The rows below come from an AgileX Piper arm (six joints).
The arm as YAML. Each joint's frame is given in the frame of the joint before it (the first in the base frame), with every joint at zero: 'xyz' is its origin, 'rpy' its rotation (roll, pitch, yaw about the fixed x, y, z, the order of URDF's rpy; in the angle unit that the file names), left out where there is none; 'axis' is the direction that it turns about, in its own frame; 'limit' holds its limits. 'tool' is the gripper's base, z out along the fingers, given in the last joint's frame.
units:
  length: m
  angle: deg
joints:
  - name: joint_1
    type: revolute
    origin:
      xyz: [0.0, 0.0, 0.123]
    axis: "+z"
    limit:
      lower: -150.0
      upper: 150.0
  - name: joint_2
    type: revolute
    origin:
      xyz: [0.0, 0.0, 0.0]
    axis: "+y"
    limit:
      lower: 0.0
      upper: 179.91
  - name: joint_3
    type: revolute
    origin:
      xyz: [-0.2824, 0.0, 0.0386]
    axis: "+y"
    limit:
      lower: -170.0
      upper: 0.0
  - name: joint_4
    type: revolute
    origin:
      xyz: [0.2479, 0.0, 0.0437]
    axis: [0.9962, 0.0, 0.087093]
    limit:
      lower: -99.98
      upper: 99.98
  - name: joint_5
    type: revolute
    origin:
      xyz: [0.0, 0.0, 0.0]
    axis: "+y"
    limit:
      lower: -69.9
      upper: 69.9
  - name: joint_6
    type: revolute
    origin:
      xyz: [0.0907, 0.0, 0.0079]
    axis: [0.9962, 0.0, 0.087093]
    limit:
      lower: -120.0
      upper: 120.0
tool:
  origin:
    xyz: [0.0, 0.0, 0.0]
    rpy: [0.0, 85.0, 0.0]
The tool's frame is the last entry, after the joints.
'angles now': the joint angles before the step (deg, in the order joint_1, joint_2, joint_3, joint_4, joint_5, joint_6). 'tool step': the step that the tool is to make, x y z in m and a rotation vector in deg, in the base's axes. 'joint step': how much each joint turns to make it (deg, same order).
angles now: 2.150, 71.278, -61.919, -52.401, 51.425, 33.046
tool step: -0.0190, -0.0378, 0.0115, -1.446, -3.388, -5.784
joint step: -9.617, -2.909, 0.639, -0.359, -3.698, -1.760
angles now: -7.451, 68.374, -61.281, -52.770, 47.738, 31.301
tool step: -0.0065, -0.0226, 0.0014, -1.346, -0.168, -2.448
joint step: -6.210, -0.069, 0.100, 0.400, -3.217, -2.641
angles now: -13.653, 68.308, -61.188, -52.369, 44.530, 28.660
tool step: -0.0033, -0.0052, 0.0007, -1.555, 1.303, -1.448
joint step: -0.925, 0.001, -0.007, -1.448, 1.007, -0.505
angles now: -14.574, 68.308, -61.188, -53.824, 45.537, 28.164
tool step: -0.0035, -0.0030, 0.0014, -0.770, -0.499, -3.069
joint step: -0.025, -0.039, 0.008, -2.664, 2.147, 3.139
